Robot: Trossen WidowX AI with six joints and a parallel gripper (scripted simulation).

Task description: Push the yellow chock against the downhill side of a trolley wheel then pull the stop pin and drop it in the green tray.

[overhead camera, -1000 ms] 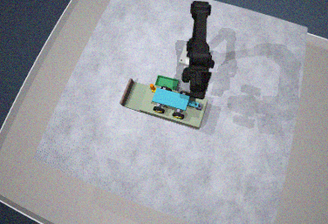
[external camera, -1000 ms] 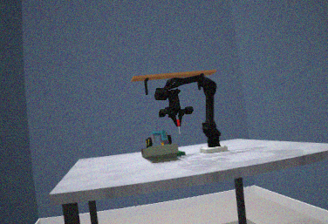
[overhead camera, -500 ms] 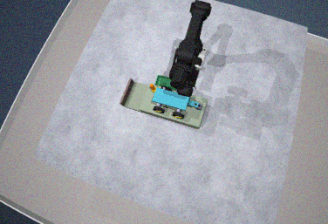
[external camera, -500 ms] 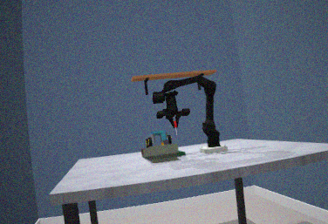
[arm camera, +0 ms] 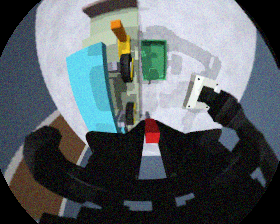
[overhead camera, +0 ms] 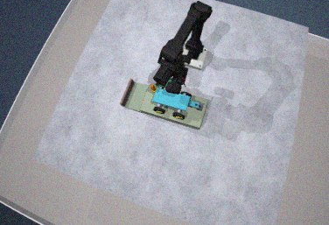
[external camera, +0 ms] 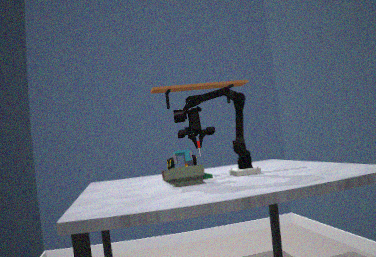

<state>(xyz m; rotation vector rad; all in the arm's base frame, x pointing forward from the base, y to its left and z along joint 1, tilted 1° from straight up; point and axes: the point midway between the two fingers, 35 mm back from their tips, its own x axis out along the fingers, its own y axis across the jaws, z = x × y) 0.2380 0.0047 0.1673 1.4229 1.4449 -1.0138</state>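
Now: gripper tip 5 cm short of the yellow chock, 12 cm to the left of it and 8 cm above it. The rest, counted from my gripper tip: red-headed stop pin right at my gripper tip; then brown ramp lip 10 cm ahead, 28 cm to the right, 13 cm below; then trolley 9 cm ahead, 2 cm to the right, 5 cm below.
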